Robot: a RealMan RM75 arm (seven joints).
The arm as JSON. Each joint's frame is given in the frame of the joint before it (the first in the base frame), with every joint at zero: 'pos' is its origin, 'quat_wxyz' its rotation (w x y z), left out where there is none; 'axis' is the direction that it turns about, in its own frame. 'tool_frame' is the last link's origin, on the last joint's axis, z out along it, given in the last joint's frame.
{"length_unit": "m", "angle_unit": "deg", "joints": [
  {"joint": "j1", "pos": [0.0, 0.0, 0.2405], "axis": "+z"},
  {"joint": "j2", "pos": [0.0, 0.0, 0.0], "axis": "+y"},
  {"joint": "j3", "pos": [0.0, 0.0, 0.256], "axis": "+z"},
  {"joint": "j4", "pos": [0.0, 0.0, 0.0], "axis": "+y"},
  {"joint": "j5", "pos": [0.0, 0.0, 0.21], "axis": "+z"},
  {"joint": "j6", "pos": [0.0, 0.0, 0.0], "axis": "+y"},
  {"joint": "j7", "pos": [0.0, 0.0, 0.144], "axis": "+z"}
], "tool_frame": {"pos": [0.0, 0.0, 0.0]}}
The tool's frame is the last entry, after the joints.
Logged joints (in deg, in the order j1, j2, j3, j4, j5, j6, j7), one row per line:
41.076, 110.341, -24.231, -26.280, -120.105, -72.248, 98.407
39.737, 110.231, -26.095, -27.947, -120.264, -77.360, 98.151
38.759, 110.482, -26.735, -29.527, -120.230, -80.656, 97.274
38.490, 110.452, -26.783, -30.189, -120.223, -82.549, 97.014
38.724, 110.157, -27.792, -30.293, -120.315, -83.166, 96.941
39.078, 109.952, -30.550, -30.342, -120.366, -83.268, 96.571
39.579, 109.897, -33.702, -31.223, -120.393, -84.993, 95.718
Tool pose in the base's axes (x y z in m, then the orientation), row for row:
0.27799, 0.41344, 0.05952, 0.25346, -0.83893, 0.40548, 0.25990
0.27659, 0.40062, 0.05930, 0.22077, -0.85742, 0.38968, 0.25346
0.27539, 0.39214, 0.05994, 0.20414, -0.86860, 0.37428, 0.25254
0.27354, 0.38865, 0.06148, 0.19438, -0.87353, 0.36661, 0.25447
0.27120, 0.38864, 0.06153, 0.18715, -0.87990, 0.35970, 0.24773
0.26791, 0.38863, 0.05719, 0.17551, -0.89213, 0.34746, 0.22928
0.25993, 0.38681, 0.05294, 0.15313, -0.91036, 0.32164, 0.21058
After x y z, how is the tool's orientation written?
As a quaternion, w x y z.
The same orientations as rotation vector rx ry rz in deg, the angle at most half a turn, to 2 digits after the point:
-130.64, 63.14, 40.47
-135.82, 61.73, 40.15
-138.81, 59.81, 40.36
-140.33, 58.89, 40.88
-141.91, 58.01, 39.95
-144.80, 56.39, 37.21
-149.59, 52.85, 34.60

